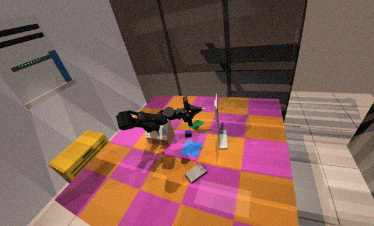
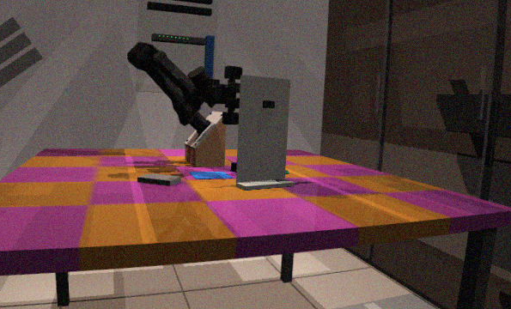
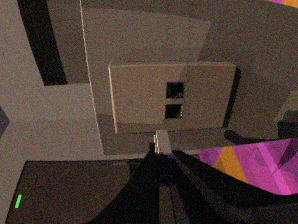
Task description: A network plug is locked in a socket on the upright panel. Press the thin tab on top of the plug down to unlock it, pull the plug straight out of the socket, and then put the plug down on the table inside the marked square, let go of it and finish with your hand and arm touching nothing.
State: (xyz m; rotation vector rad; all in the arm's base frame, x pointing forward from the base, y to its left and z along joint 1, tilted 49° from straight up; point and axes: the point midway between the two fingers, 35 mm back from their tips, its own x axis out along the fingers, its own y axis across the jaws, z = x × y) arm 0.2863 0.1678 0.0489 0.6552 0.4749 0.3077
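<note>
Now: the blue marked square 70 mm behind my gripper tip, 110 mm to the right of it and 260 mm below it. From my gripper tip the other things lie so: upright grey panel 90 mm ahead, 30 mm to the left, 120 mm below; then green patch 130 mm behind, 130 mm to the left, 260 mm below; then flat grey box 30 mm ahead, 270 mm to the right, 250 mm below.
</note>
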